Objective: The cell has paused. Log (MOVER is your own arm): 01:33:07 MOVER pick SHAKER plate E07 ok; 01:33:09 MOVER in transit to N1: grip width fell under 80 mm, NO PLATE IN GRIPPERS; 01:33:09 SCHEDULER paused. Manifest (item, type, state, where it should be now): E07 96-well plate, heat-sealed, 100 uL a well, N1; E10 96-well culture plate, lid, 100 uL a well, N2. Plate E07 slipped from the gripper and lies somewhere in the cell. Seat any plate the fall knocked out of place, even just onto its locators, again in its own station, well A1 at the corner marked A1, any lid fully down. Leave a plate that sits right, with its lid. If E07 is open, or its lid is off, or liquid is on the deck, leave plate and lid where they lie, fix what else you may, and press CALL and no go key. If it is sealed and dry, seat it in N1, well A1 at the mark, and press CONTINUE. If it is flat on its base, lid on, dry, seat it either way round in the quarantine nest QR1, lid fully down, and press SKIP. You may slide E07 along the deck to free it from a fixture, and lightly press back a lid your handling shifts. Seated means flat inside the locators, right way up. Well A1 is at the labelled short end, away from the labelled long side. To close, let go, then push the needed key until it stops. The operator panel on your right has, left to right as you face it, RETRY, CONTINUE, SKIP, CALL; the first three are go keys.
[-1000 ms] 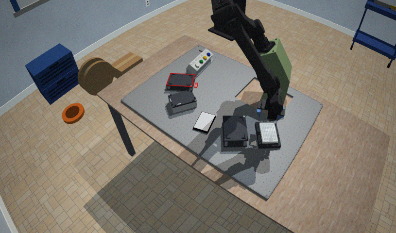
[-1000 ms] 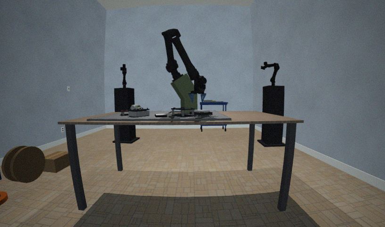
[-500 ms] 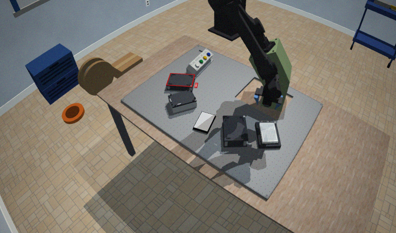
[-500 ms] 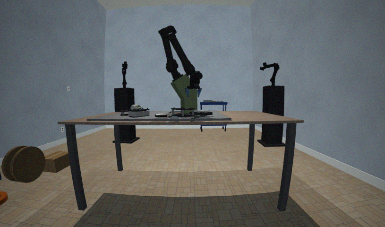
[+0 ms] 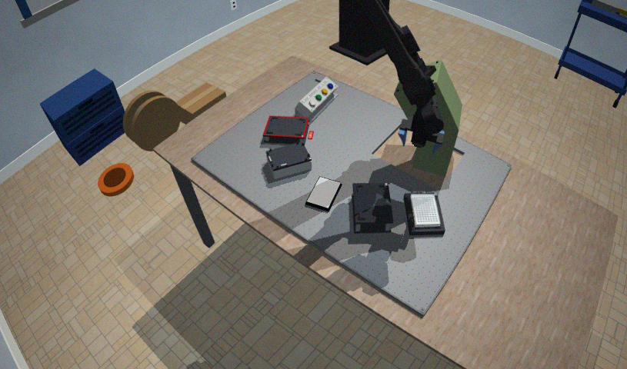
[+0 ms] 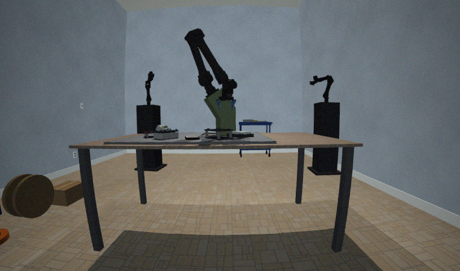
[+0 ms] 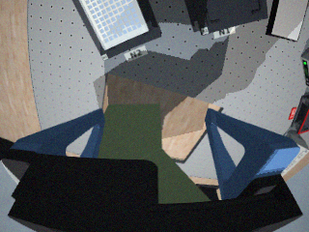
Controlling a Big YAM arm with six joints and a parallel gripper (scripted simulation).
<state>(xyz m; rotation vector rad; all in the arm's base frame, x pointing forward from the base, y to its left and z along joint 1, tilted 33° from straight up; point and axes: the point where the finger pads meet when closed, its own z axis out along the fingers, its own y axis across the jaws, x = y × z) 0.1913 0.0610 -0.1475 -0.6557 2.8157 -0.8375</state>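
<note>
Now: hand 23 cm short of the plate E07, 21 cm to the left of it and 20 cm above it. Round my hand: grey retry key (6 cm behind, 54 cm to the right, 14 cm below); then yellow skip key (16 cm behind, 56 cm to the right, 14 cm below); then green continue key (11 cm behind, 55 cm to the right, 14 cm below).
</note>
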